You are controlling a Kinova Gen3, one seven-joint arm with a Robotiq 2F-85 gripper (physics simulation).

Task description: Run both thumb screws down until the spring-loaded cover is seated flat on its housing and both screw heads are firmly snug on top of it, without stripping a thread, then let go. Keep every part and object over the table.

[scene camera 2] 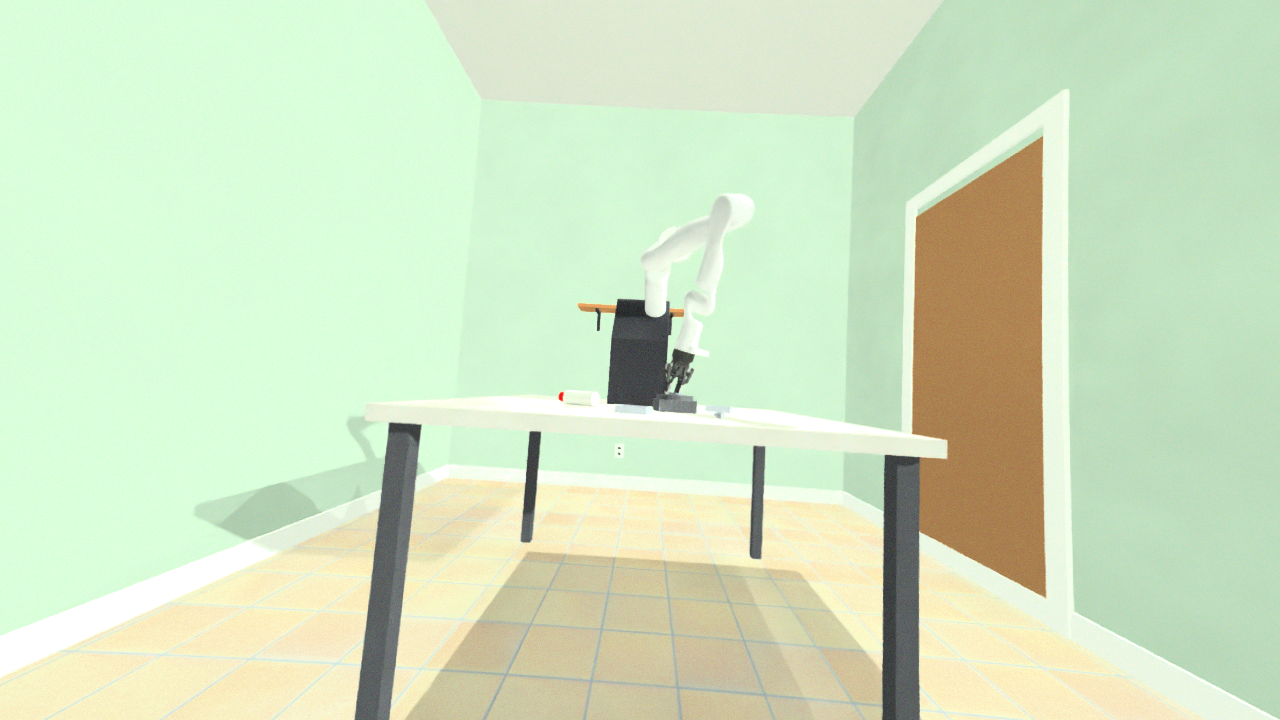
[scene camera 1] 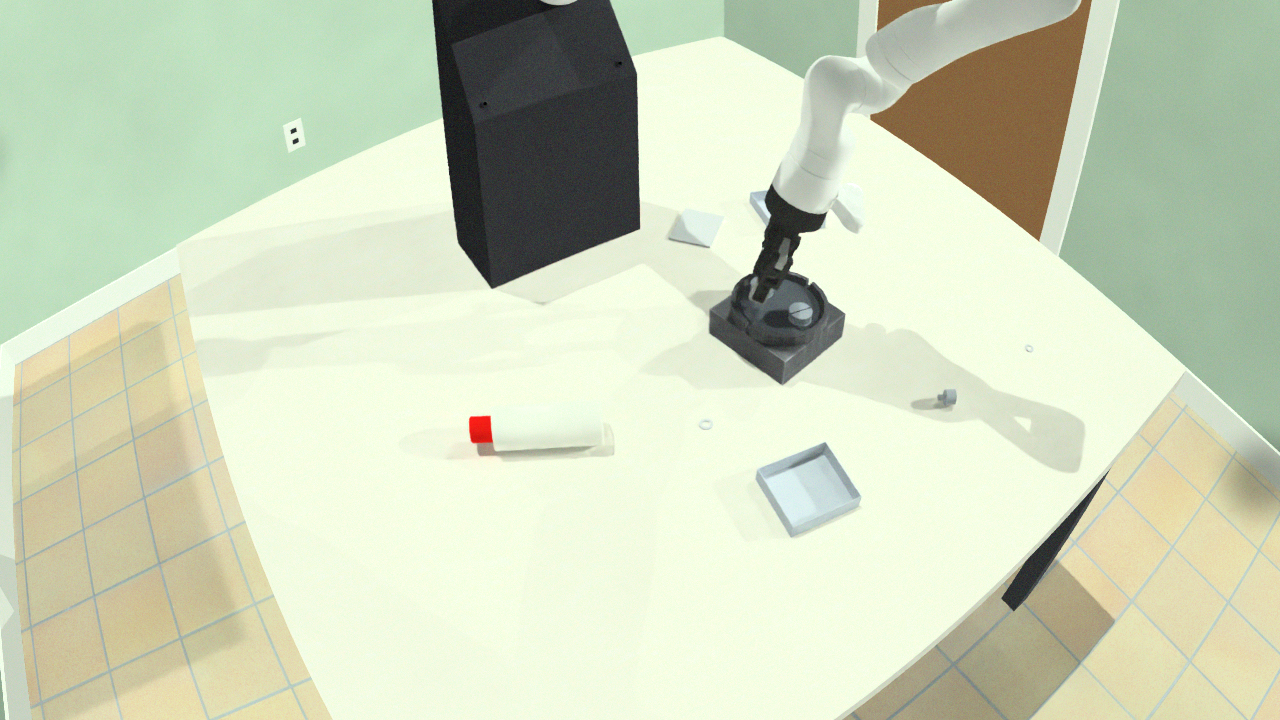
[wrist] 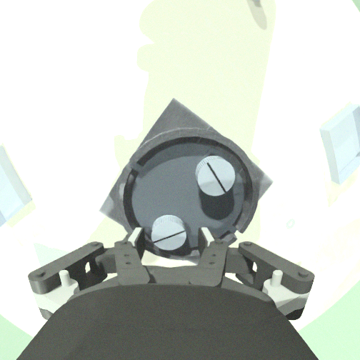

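Observation:
The dark square housing stands on the table, with the round dark cover inside its raised ring. One thumb screw has a pale slotted head; it stands clear above the cover and casts a shadow on it. The other thumb screw looks lower, by the ring's near edge in the wrist view. My gripper is partly open, its fingertips on either side of this second head with gaps visible. Whether the cover is flat on the housing cannot be told.
A tray and a white bottle with a red cap lie in front. A small loose screw and two small rings lie around the housing. A tall black cabinet, a pale plate and another tray are behind.

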